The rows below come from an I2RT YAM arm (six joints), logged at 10 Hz.
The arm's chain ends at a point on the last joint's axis. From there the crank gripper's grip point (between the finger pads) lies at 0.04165 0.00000 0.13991 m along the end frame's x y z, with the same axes.
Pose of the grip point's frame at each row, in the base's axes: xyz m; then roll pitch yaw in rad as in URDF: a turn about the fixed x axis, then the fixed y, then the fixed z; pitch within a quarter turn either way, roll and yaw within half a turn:
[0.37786 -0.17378 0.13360 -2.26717 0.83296 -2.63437]
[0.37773 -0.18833 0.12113 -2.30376 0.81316 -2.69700]
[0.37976 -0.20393 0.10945 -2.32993 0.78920 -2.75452]
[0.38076 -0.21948 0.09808 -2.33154 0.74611 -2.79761]
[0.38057 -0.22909 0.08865 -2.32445 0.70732 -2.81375]
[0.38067 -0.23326 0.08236 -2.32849 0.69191 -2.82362]
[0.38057 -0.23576 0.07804 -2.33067 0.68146 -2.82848]
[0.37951 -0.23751 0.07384 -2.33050 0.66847 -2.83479]
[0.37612 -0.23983 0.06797 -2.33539 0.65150 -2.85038]
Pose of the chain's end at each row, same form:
[0.29217 -0.09860 0.22479 -2.26717 0.83296 -2.63437]
[0.29746 -0.11140 0.21572 -2.30376 0.81316 -2.69700]
[0.30532 -0.12467 0.20685 -2.32993 0.78920 -2.75452]
[0.31374 -0.13584 0.19719 -2.33154 0.74611 -2.79761]
[0.31879 -0.14234 0.18849 -2.32445 0.70732 -2.81375]
[0.32109 -0.14587 0.18297 -2.32849 0.69191 -2.82362]
[0.32235 -0.14800 0.17913 -2.33067 0.68146 -2.82848]
[0.32310 -0.14897 0.17527 -2.33050 0.66847 -2.83479]
[0.32260 -0.15047 0.17024 -2.33539 0.65150 -2.85038]

